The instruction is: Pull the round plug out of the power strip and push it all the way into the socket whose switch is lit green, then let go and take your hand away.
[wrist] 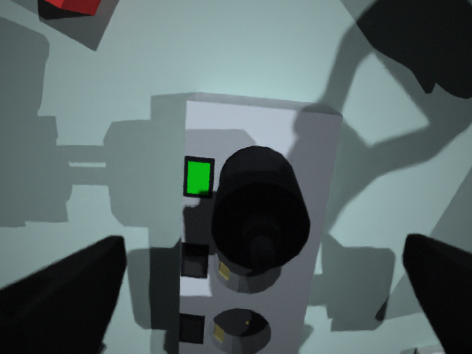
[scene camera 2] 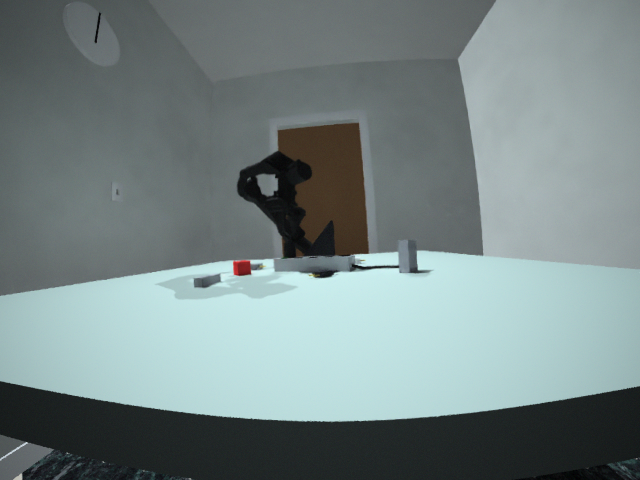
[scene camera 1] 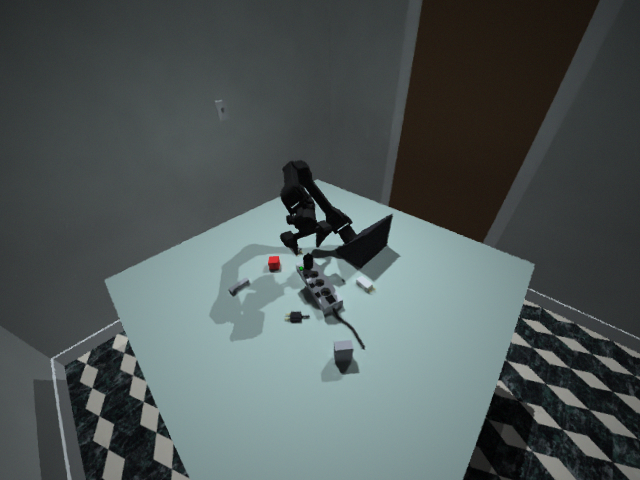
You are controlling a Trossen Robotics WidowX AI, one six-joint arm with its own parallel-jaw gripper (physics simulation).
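Where they show: gripper, between the fingertips: (wrist: 267, 249) (scene camera 2: 287, 234) (scene camera 1: 307, 251); arm's base, origin of its link: (scene camera 2: 309, 249) (scene camera 1: 351, 240).
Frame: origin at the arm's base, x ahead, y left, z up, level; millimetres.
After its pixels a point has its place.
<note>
The grey power strip (scene camera 1: 337, 307) {x 303, y 134, z -45 mm} (scene camera 2: 310, 265) {x 301, y 7, z -39 mm} (wrist: 225, 114) {x 231, y -98, z -16 mm} lies on the table. The round black plug (scene camera 1: 308, 261) {x 241, y -45, z 29 mm} (wrist: 262, 200) {x 223, y -70, z 32 mm} stands upright at the strip's far end, in the socket beside the green-lit switch (scene camera 1: 300, 268) {x 257, y -77, z -15 mm} (wrist: 198, 177) {x 255, y -74, z -14 mm}. Its base is hidden in the wrist view, so I cannot tell exactly how deep it sits. Sockets further along the strip show empty beside dark switches. My gripper (scene camera 1: 308, 249) {x 224, y -65, z 60 mm} (wrist: 267, 249) {x 224, y -65, z 60 mm} is open and empty above the plug, its fingers wide apart on either side and clear of it.
A red cube (scene camera 1: 273, 262) {x 297, y -190, z -17 mm} (scene camera 2: 241, 268) {x 306, y -197, z -36 mm} (wrist: 75, 5) {x 285, y -176, z -30 mm}, a grey block (scene camera 1: 239, 286) {x 454, y -220, z -40 mm} (scene camera 2: 207, 280) {x 469, y -221, z -45 mm}, a flat black plug (scene camera 1: 295, 316) {x 420, y 42, z -43 mm} (scene camera 2: 324, 274) {x 436, y 41, z -49 mm}, a white plug (scene camera 1: 364, 283) {x 159, y 159, z -34 mm}, a grey box (scene camera 1: 343, 352) {x 445, y 251, z 3 mm} (scene camera 2: 407, 256) {x 460, y 232, z -18 mm} and the strip's cord (scene camera 1: 350, 328) {x 340, y 215, z -51 mm} surround the strip. A dark slanted panel (scene camera 1: 369, 241) {x 37, y 102, z 64 mm} (scene camera 2: 324, 241) {x 73, y 62, z 31 mm} stands behind.
</note>
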